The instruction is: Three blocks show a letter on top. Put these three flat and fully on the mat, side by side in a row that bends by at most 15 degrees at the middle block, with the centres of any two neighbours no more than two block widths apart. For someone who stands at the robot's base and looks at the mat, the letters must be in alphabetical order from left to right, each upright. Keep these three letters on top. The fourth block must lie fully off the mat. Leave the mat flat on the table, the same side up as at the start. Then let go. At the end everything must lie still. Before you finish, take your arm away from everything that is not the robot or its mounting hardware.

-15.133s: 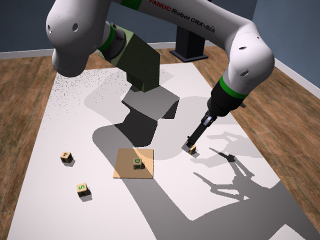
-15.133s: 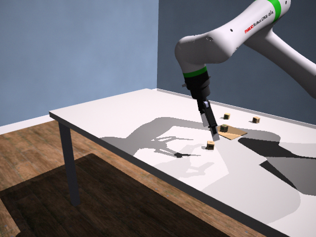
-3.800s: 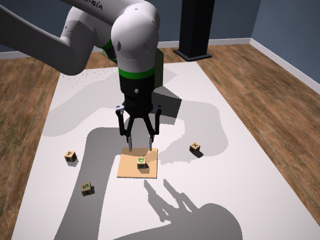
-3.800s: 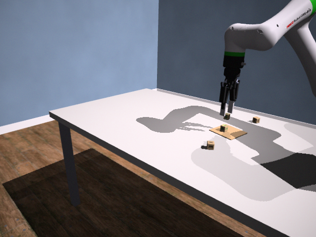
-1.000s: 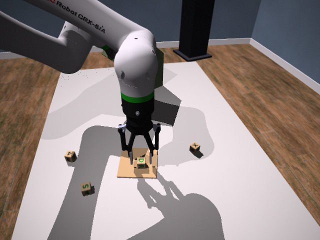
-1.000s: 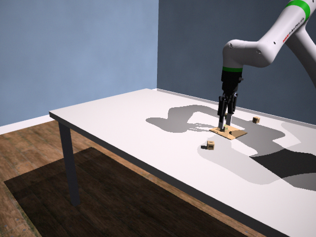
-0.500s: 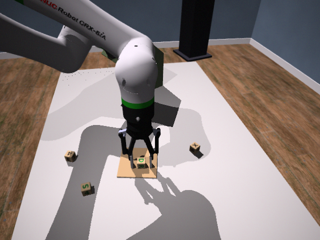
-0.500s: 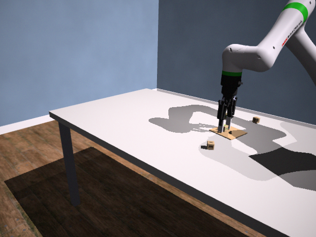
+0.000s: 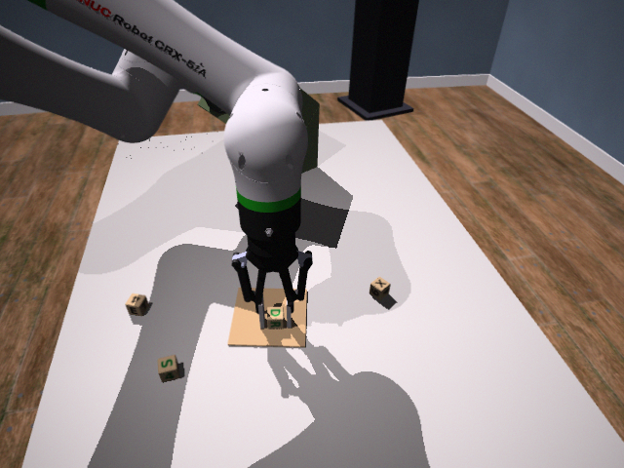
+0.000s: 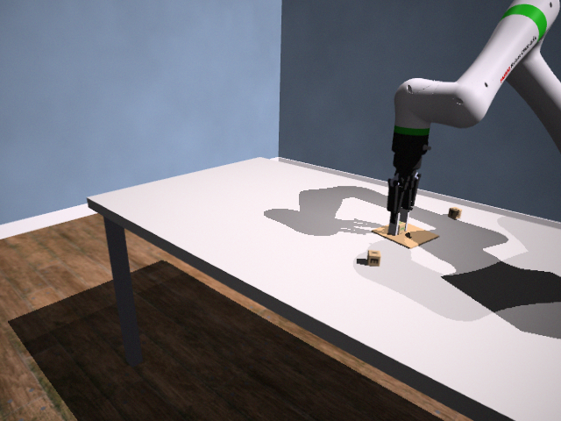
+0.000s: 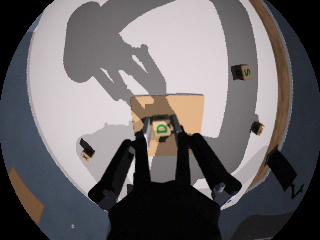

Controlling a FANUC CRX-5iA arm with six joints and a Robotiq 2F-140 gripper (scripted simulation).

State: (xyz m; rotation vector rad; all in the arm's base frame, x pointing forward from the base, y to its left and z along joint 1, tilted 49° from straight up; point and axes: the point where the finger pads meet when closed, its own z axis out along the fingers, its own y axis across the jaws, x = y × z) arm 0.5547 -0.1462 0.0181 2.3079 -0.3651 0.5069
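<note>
My gripper is now 40 mm above the mat and 20 mm past it.
</note>
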